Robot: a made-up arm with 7 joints.
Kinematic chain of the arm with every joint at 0, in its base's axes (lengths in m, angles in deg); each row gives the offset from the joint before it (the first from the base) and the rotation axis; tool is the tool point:
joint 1: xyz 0 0 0 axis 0 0.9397 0.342
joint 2: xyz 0 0 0 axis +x
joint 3: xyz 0 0 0 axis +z
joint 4: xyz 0.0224 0 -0.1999 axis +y
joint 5: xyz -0.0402 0 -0.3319 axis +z
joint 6: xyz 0 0 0 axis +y
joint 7: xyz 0 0 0 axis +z
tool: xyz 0 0 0
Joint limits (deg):
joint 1: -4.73..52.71
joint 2: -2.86..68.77
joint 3: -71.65..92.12
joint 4: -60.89..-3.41
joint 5: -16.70..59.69
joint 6: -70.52..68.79
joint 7: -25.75..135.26
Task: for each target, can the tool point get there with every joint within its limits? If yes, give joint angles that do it. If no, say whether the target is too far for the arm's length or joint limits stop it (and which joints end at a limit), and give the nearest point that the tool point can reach.
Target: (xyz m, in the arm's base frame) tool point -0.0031 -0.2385 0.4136
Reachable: no: joint limits stop it (at a limit: joint 1, joint 2, joint 3, joint 4) | nearest point -0.0394 0.4670 0.1526 | short by 0.753 m
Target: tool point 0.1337 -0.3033 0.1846
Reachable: no: joint limits stop it (at a limit: joint 1, joint 2, joint 4) | nearest point 0.1539 -0.2846 -0.3718 | short by 0.557 m
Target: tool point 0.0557 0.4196 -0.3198
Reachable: yes | joints -0.04 37.31 68.40 -29.42 34.80 48.50 58.53
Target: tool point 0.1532 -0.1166 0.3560
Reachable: no: joint limits stop it (at a limit: joint 1, joint 2, joint 4) | nearest point 0.1667 0.4536 0.0972 | short by 0.626 m
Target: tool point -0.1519 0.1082 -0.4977
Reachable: yes | joints 27.27 23.84 -47.00 -27.69 38.61 -21.13 -7.48
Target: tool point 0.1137 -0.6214 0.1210
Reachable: no: too far | nearest point 0.1131 -0.3003 -0.3742 | short by 0.590 m
